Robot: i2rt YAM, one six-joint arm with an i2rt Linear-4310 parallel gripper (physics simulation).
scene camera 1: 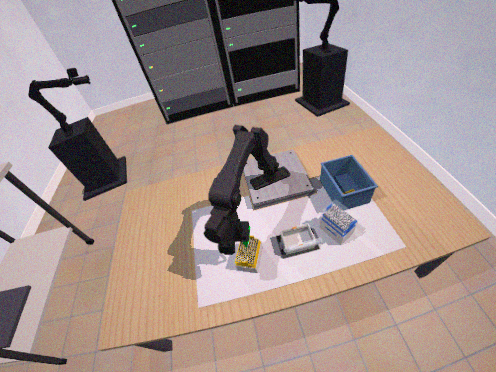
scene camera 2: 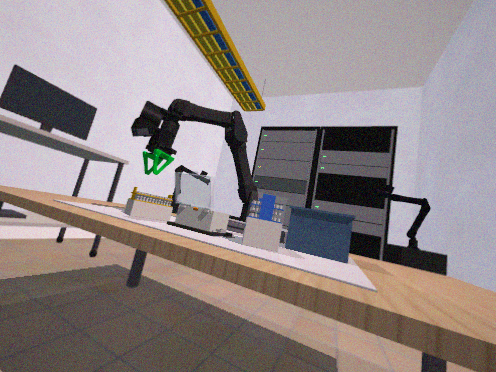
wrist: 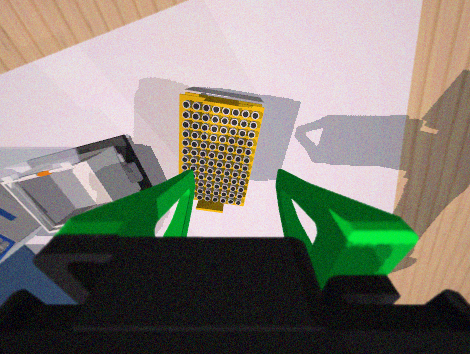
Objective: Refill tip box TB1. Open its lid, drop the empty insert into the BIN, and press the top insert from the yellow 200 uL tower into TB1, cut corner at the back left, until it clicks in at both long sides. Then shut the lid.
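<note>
My gripper (scene camera 1: 247,238) (scene camera 2: 152,172) (wrist: 235,177) is open and empty, with its green fingers above the yellow tower, near one end of it in the wrist view. The yellow tower (scene camera 1: 247,253) (scene camera 2: 150,203) (wrist: 220,150) stands on the white mat, its top insert full of round holes. The tip box TB1 (scene camera 1: 299,248) (scene camera 2: 192,218) stands beside it with orange catches, its inside without an insert. Its clear lid (scene camera 2: 196,189) stands upright and open. The blue bin (scene camera 1: 357,199) (scene camera 2: 320,235) holds something yellow (scene camera 1: 348,191). The cut corner cannot be made out.
A blue-topped tower (scene camera 1: 339,220) (scene camera 2: 264,227) stands between TB1 and the bin. The arm's grey base plate (scene camera 1: 280,192) is behind the mat (scene camera 1: 220,290). The arm reaches over the left side of the mat. Server racks (scene camera 1: 232,95) stand behind the table.
</note>
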